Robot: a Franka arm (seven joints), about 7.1 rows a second.
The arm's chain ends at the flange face. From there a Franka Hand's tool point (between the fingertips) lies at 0.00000 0.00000 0.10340 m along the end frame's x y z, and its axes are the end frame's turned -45 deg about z.
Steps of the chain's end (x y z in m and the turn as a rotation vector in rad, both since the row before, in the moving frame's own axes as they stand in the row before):
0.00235 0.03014 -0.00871 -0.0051 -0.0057 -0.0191
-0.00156 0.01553 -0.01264 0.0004 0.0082 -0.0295
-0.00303 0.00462 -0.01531 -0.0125 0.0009 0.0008
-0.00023 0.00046 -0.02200 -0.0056 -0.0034 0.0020
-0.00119 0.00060 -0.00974 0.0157 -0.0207 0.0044
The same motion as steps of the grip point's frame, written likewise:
-0.02044 0.02294 -0.00871 0.0004 -0.0076 -0.0191
-0.01145 0.01044 -0.01264 -0.0055 0.0061 -0.0295
-0.00626 0.00210 -0.01532 -0.0095 -0.0082 0.0008
-0.00115 0.00032 -0.02200 -0.0016 -0.0064 0.0020
-0.00163 -0.00308 -0.00977 0.0257 -0.0035 0.0044

